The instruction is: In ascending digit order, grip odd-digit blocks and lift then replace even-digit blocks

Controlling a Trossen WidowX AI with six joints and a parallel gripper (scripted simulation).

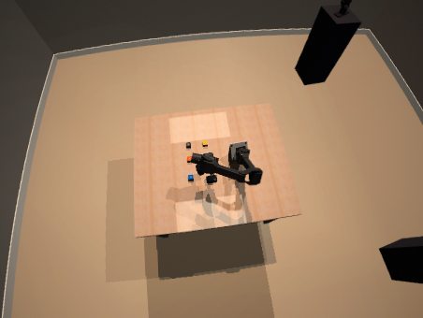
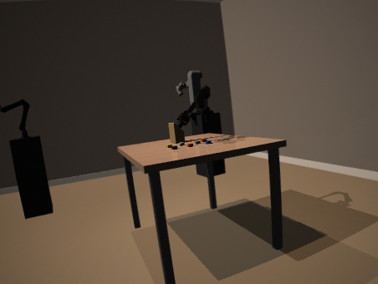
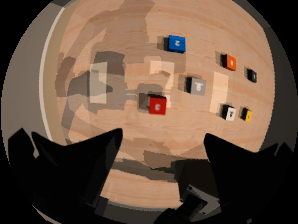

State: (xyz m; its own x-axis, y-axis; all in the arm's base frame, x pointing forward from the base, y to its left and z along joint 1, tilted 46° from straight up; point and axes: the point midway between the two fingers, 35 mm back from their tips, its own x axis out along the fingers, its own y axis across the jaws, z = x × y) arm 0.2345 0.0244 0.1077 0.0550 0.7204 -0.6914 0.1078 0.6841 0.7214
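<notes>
Now: the yellow block 27 cm to the right of my gripper tip, 12 cm below it and 3 cm behind it. From my gripper tip the other things lie so: red block: 12 cm below, 1 cm to the left; then grey block: 12 cm below, 7 cm to the right, 4 cm ahead; then blue block: 13 cm ahead, 12 cm below, 4 cm to the right.
</notes>
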